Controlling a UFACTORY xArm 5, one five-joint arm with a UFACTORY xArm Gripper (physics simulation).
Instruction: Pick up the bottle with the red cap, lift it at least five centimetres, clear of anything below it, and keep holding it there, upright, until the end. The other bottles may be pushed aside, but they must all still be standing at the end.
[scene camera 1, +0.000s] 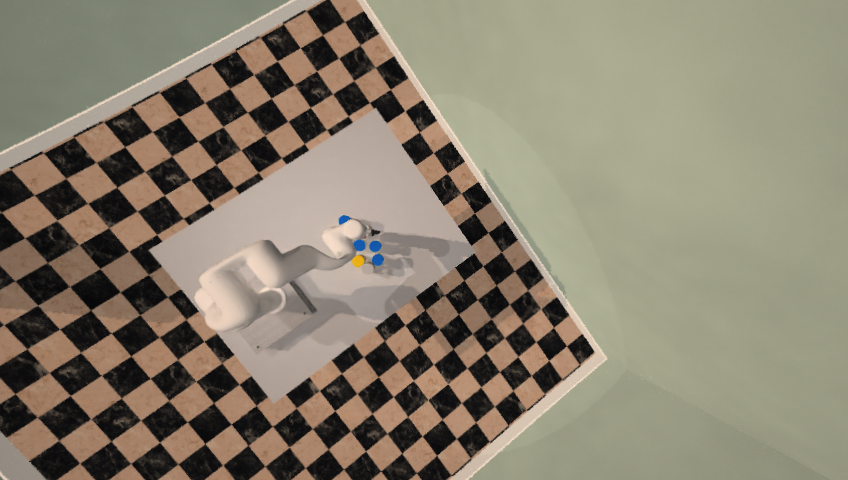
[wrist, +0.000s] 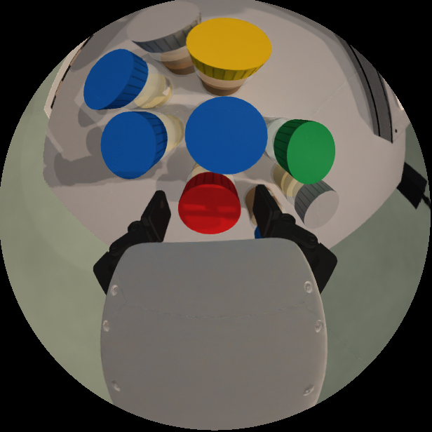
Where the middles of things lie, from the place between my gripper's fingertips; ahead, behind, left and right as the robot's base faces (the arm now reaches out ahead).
The red-capped bottle (wrist: 209, 204) is 40 mm below my hand.
